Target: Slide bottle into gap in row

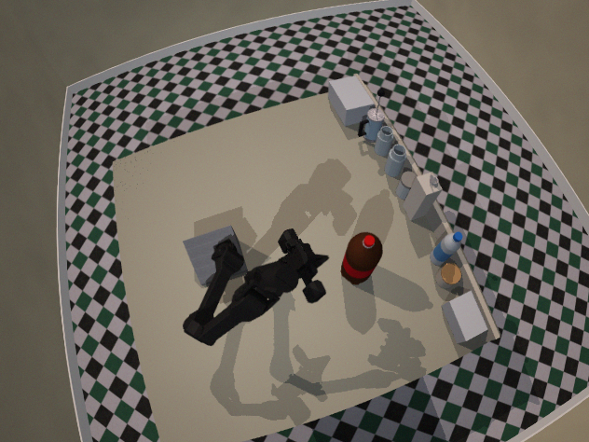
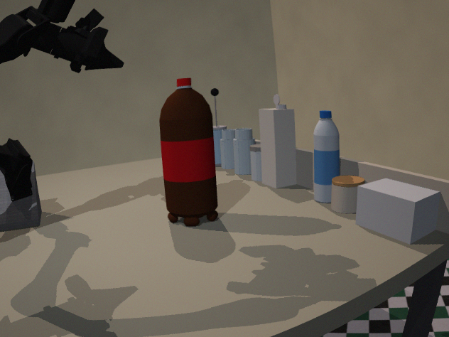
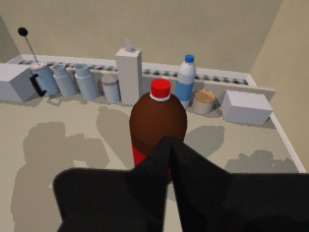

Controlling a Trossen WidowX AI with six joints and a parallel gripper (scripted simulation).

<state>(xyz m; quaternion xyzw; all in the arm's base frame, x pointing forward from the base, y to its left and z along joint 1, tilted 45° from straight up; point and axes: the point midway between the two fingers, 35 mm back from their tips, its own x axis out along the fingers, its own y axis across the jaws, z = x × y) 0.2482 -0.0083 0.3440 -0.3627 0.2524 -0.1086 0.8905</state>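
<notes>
Now: hand 20 cm above the brown cola bottle and 17 cm short of it. From my hand the other things lie so: blue-capped water bottle: 47 cm ahead, 25 cm below, 11 cm to the right; french press: 53 cm ahead, 49 cm to the left, 22 cm below; cork-lidded jar: 46 cm ahead, 32 cm below, 19 cm to the right.
</notes>
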